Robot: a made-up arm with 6 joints. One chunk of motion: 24 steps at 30 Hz.
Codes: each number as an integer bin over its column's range. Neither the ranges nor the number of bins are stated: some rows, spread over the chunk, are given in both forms.
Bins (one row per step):
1: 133 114 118 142 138 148
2: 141 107 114 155 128 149
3: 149 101 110 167 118 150
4: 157 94 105 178 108 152
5: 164 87 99 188 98 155
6: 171 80 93 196 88 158
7: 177 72 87 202 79 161
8: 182 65 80 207 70 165
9: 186 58 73 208 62 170
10: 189 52 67 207 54 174
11: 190 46 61 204 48 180
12: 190 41 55 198 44 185
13: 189 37 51 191 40 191
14: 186 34 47 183 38 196
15: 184 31 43 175 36 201
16: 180 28 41 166 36 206
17: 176 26 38 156 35 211
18: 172 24 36 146 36 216
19: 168 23 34 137 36 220
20: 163 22 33 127 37 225
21: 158 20 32 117 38 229
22: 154 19 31 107 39 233
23: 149 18 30 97 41 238
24: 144 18 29 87 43 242
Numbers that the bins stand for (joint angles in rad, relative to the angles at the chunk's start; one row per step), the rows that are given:
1: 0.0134 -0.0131 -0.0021 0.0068 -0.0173 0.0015
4: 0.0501 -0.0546 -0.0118 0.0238 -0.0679 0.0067
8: 0.0884 -0.1149 -0.0304 0.0374 -0.1320 0.0235
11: 0.1006 -0.1544 -0.0445 0.0360 -0.1691 0.0429
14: 0.0945 -0.1793 -0.0550 0.0261 -0.1859 0.0636
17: 0.0792 -0.1960 -0.0617 0.0134 -0.1910 0.0831
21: 0.0516 -0.2084 -0.0662 -0.0049 -0.1859 0.1064
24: 0.0302 -0.2126 -0.0684 -0.0191 -0.1775 0.1232
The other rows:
2: 0.0256 -0.0276 -0.0051 0.0129 -0.0342 0.0028
3: 0.0379 -0.0401 -0.0080 0.0186 -0.0510 0.0041
5: 0.0608 -0.0692 -0.0162 0.0285 -0.0847 0.0106
6: 0.0715 -0.0837 -0.0207 0.0322 -0.1016 0.0145
7: 0.0807 -0.1004 -0.0252 0.0351 -0.1168 0.0184
9: 0.0945 -0.1295 -0.0356 0.0379 -0.1455 0.0300
10: 0.0991 -0.1419 -0.0401 0.0374 -0.1589 0.0352
12: 0.1006 -0.1648 -0.0490 0.0332 -0.1758 0.0494
13: 0.0991 -0.1731 -0.0520 0.0299 -0.1825 0.0572
15: 0.0914 -0.1856 -0.0580 0.0224 -0.1893 0.0701
16: 0.0853 -0.1918 -0.0595 0.0181 -0.1893 0.0766
18: 0.0731 -0.2001 -0.0632 0.0087 -0.1893 0.0895
19: 0.0669 -0.2022 -0.0647 0.0045 -0.1893 0.0947
20: 0.0593 -0.2043 -0.0654 -0.0002 -0.1876 0.1012
22: 0.0455 -0.2105 -0.0669 -0.0096 -0.1842 0.1115
23: 0.0379 -0.2126 -0.0676 -0.0144 -0.1809 0.1180

